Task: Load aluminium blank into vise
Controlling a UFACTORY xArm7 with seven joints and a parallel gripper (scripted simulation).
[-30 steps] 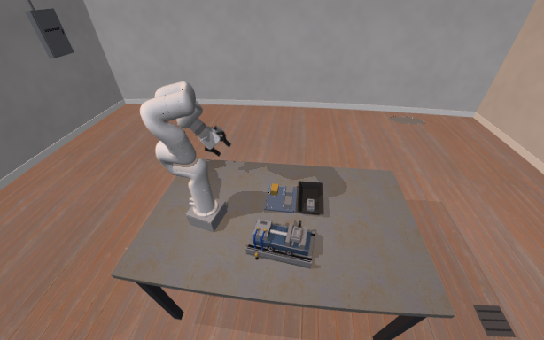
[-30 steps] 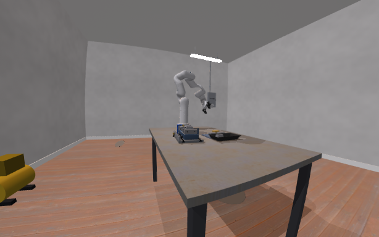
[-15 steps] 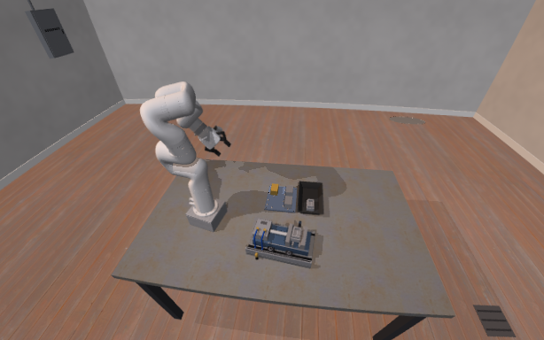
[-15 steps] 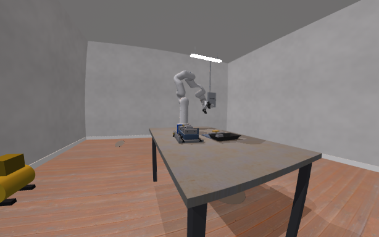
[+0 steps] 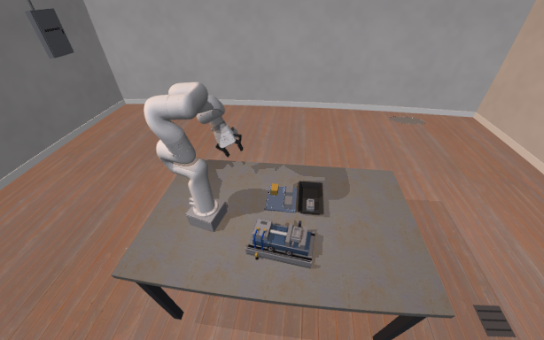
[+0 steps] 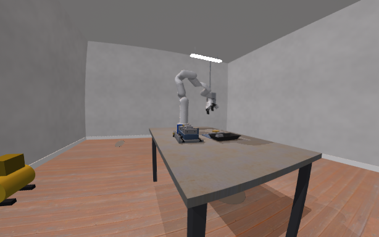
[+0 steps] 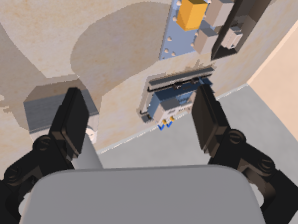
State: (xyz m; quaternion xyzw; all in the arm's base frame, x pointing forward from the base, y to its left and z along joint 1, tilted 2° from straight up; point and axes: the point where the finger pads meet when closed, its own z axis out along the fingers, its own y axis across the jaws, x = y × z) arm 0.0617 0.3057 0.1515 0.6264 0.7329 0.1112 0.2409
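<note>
The brass blank lies 240 mm ahead of my hand, 40 mm to the right of it and 210 mm below it. Also, from my hand: white piston rod 330 mm ahead, 370 mm to the right, 160 mm below; vise 350 mm ahead, 370 mm to the right, 190 mm below.
</note>
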